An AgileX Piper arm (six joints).
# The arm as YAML. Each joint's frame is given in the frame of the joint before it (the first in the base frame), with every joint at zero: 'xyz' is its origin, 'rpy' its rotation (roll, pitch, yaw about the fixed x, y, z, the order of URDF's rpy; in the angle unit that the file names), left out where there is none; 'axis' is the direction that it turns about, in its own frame. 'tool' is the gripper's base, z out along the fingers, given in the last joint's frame.
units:
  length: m
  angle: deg
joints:
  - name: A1
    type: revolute
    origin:
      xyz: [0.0, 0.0, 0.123]
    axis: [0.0, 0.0, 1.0]
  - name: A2
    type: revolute
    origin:
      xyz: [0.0, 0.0, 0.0]
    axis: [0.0, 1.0, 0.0]
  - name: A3
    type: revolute
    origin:
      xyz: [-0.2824, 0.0, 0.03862]
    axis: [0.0, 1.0, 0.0]
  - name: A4
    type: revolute
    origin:
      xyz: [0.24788, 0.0, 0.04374]
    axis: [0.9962, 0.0, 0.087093]
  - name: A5
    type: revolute
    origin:
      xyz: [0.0, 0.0, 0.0]
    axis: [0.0, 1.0, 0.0]
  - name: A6
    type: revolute
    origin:
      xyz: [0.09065, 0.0, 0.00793]
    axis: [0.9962, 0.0, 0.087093]
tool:
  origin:
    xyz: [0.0, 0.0, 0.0]
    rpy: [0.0, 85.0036, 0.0]
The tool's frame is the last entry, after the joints.
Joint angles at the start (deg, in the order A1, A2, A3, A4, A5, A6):
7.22, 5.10, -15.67, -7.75, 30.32, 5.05
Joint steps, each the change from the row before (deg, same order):
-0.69, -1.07, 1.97, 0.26, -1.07, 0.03
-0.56, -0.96, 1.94, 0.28, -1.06, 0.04
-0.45, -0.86, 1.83, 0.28, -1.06, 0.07
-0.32, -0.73, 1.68, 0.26, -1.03, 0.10
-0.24, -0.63, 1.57, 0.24, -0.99, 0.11
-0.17, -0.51, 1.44, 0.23, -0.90, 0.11
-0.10, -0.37, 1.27, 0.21, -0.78, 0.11
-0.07, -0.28, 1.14, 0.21, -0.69, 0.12
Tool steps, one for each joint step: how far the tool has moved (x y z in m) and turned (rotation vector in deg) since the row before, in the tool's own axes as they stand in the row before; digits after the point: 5 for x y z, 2 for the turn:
0.00835, 0.00025, 0.00241, 0.42, -0.13, 0.37
0.00827, 0.00032, 0.00260, 0.29, -0.04, 0.36
0.00775, 0.00034, 0.00256, 0.19, -0.06, 0.37
0.00708, 0.00035, 0.00246, 0.09, -0.06, 0.36
0.00662, 0.00033, 0.00237, 0.03, -0.03, 0.34
0.00615, 0.00030, 0.00226, -0.02, 0.04, 0.32
0.00551, 0.00027, 0.00209, -0.06, 0.13, 0.29
0.00501, 0.00024, 0.00193, -0.08, 0.18, 0.30

